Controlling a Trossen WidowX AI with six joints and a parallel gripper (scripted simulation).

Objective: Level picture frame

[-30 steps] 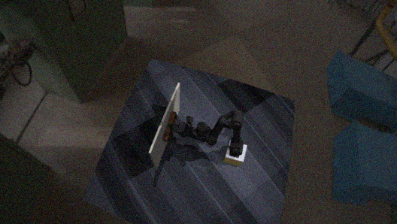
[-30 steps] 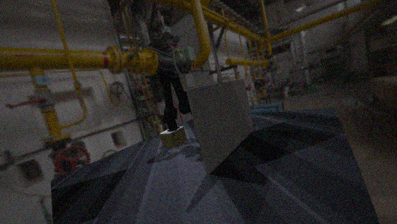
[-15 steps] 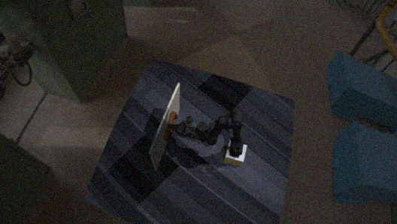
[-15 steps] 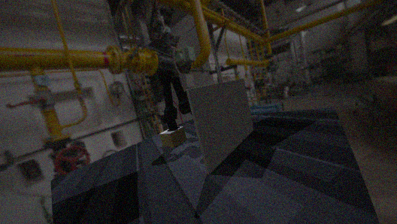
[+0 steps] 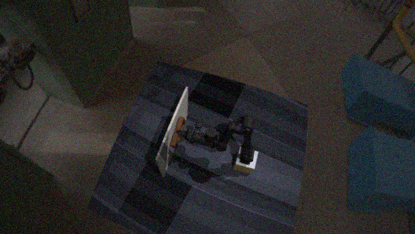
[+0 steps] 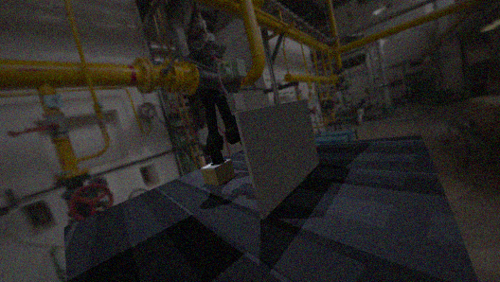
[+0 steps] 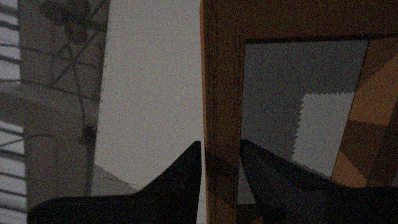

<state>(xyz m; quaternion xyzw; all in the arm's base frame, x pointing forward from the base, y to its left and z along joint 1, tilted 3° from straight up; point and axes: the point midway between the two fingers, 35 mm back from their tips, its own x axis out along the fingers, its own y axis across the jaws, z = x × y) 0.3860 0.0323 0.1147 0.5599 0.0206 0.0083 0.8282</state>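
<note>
Right now the picture frame is 5 cm below my gripper tip, 2 cm to the right of it and 1 cm ahead of it. From my gripper tip the other things lie so: wall panel: 6 cm below, 2 cm ahead, 1 cm to the right.
</note>
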